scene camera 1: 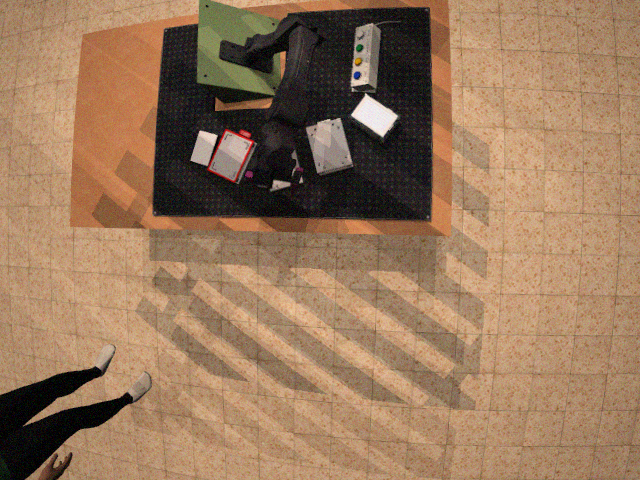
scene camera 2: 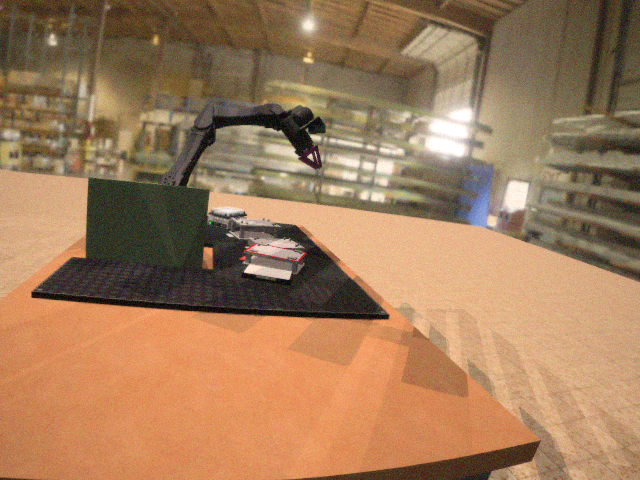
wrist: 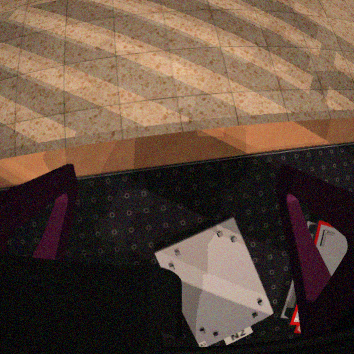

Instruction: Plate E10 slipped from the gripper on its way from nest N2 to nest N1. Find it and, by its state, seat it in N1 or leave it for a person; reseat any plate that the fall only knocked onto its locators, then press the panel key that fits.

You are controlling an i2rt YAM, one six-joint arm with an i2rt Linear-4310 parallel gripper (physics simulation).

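Places are measured from the arm's base along level axes (x ahead, y left, z up), in centimetres.
Pixels of known places: gripper, fingertip midpoint: (scene camera 1: 275, 193) (scene camera 2: 318, 168) (wrist: 176, 175); arm's base, link origin: (scene camera 1: 246, 57) (scene camera 2: 161, 221).
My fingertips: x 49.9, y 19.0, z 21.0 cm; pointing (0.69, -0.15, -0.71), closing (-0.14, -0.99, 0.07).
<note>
For each thing: its middle in the pictures, then the offset to it from my fingertips.
- nest labelled N2, body centre: (wrist: 216, 284) (scene camera 2: 276, 244) (scene camera 1: 281, 164) dx -12.4, dy -6.1, dz -27.8 cm
- grey block, body centre: (scene camera 1: 329, 147) (scene camera 2: 254, 228) dx -18.4, dy +10.9, dz -26.1 cm
- pale rectangular piece, body centre: (scene camera 2: 268, 274) (scene camera 1: 204, 148) dx -19.1, dy -36.7, dz -28.7 cm
- key panel, body centre: (scene camera 1: 365, 58) dx -49.9, dy +22.6, dz -25.3 cm
- white-topped box, body centre: (scene camera 1: 374, 115) (scene camera 2: 228, 210) dx -28.5, dy +25.9, dz -22.7 cm
My gripper (scene camera 1: 274, 173) (scene camera 2: 311, 157) (wrist: 176, 175) is open and empty, above the nest labelled N2 (scene camera 1: 280, 184) (wrist: 225, 280). N2 shows a pale grey top with small dark marks near its corners; the arm covers much of it in scene camera 1. Another grey block (scene camera 1: 329, 146) with dark marks at its corners stands to its right; its label is unreadable. A pale rectangular piece (scene camera 1: 204, 147) (scene camera 2: 267, 272) lies beside the red-edged stand, with no readable mark; I cannot tell whether it is E10. The key panel (scene camera 1: 370, 56) has white, green, yellow and blue keys.
The red-edged stand (scene camera 1: 231, 155) (scene camera 2: 273, 251) (wrist: 334, 250) is left of N2 in scene camera 1. A white-topped box (scene camera 1: 374, 116) (scene camera 2: 227, 211) stands below the panel. A green upright board (scene camera 1: 227, 77) (scene camera 2: 147, 222) is at the arm's left. A person's legs (scene camera 1: 67, 413) show on the floor.
</note>
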